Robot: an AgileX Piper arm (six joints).
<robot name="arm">
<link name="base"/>
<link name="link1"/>
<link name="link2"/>
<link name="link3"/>
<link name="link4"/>
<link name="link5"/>
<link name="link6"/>
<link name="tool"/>
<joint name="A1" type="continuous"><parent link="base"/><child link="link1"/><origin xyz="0 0 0.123" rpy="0 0 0"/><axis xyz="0 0 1"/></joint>
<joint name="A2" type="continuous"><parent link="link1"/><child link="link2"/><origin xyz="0 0 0" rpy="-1.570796 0 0"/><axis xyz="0 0 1"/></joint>
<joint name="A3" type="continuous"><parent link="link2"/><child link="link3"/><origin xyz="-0.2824 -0.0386 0" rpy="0 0 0"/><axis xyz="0 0 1"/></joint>
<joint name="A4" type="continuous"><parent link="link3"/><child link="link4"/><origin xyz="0.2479 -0.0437 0" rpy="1.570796 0 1.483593"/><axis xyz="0 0 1"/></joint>
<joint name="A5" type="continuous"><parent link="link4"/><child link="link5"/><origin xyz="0 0 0" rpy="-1.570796 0 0"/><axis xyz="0 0 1"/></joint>
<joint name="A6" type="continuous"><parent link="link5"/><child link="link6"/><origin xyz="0 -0.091 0" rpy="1.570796 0 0"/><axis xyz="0 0 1"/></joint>
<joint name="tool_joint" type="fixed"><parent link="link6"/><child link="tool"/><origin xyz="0 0 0" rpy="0 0 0"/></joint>
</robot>
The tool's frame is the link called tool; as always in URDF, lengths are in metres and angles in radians. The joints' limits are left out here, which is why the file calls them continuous.
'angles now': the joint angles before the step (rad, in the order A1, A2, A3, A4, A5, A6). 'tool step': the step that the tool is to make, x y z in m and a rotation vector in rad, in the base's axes. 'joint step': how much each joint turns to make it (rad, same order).
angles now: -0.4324 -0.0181 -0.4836 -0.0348 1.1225 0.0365
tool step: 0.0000 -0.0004 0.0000 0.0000 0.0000 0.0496
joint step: 0.0490 0.0001 0.0000 0.0005 -0.0001 -0.0005
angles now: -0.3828 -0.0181 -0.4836 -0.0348 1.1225 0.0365
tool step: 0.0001 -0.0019 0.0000 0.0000 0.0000 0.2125
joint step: 0.2127 0.0000 0.0000 -0.0002 0.0000 0.0002
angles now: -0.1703 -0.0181 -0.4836 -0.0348 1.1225 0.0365
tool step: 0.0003 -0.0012 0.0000 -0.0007 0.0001 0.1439
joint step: 0.1430 0.0000 0.0000 0.0004 -0.0001 -0.0012
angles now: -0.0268 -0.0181 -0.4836 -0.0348 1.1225 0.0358
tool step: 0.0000 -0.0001 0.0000 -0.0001 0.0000 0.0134
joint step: 0.0132 -0.0001 -0.0001 0.0001 0.0002 -0.0003
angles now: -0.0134 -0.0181 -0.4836 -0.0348 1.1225 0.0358
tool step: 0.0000 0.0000 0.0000 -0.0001 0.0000 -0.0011
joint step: -0.0010 0.0000 0.0000 -0.0001 0.0000 0.0000
